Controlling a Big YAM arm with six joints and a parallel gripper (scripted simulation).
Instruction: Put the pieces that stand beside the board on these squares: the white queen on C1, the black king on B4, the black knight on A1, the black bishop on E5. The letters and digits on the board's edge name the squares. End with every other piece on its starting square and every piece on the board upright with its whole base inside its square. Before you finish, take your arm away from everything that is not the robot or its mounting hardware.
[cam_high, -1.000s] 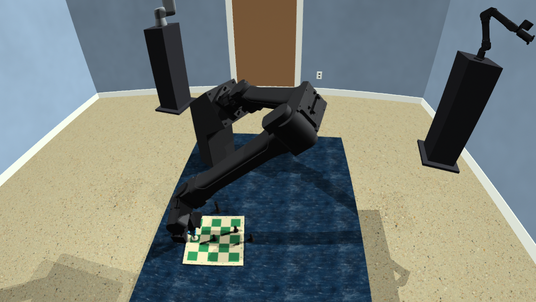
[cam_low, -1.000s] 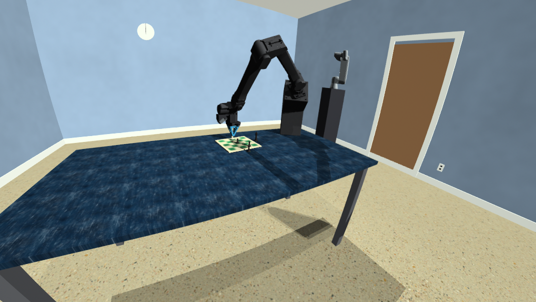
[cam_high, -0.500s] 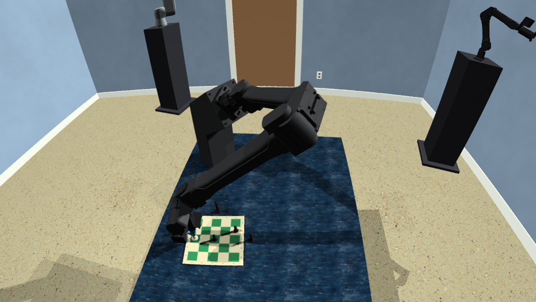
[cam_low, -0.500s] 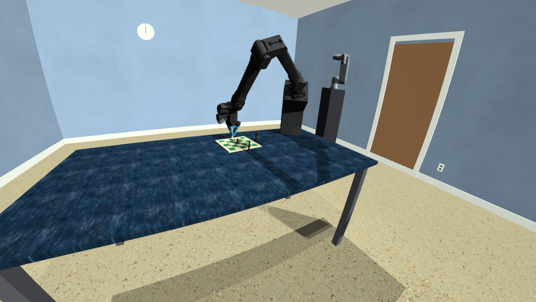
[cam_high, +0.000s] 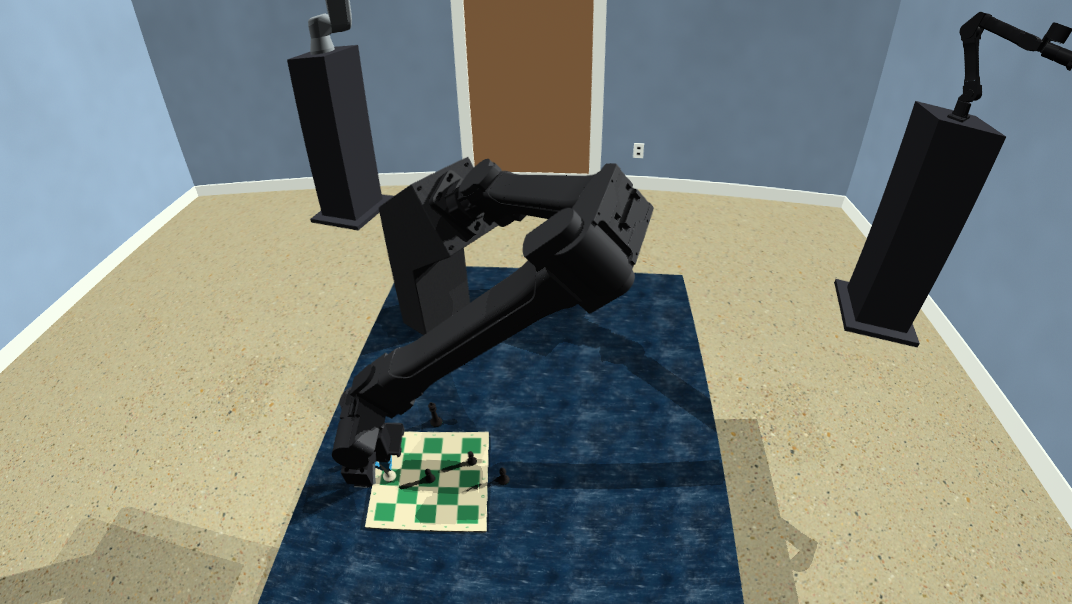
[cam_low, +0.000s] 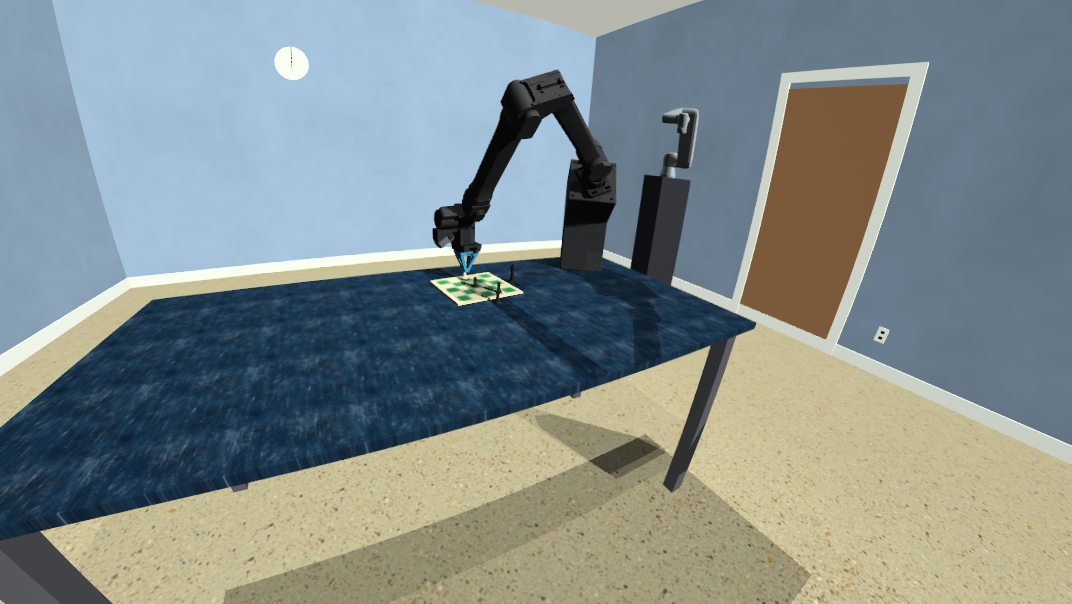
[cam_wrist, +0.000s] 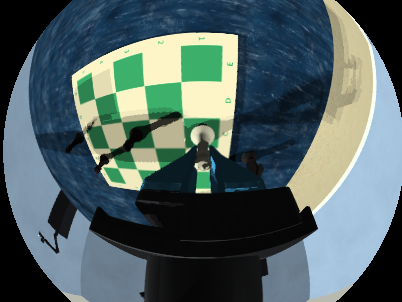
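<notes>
Now: hand 1 cm short of the white queen. The rest, counted from my hand: black king 15 cm behind, 2 cm to the left, 1 cm below; then cream board 2 cm behind, 7 cm to the left, 4 cm below.
</notes>
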